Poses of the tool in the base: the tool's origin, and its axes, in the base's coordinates. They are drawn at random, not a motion.
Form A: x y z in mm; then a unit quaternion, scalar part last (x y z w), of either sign.
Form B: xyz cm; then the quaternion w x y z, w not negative. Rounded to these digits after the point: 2 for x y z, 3 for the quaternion.
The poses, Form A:
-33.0, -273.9, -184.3, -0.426, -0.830, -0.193, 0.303
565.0, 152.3, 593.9, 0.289, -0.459, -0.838, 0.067
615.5, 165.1, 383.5, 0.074, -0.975, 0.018, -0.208
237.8, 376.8, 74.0, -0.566, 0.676, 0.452, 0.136
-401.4, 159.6, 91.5, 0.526, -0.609, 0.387, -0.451
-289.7, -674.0, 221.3, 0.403, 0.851, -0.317, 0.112
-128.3, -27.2, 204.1, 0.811, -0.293, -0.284, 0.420
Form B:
-3.30, -27.39, -18.43, 0.303, -0.426, -0.830, -0.193
56.50, 15.23, 59.39, 0.067, 0.289, -0.459, -0.838
61.55, 16.51, 38.35, 0.208, -0.074, 0.975, -0.018
23.78, 37.68, 7.40, 0.136, -0.566, 0.676, 0.452
-40.14, 15.96, 9.15, 0.451, -0.526, 0.609, -0.387
-28.97, -67.40, 22.13, 0.112, 0.403, 0.851, -0.317
-12.83, -2.72, 20.41, 0.420, 0.811, -0.293, -0.284

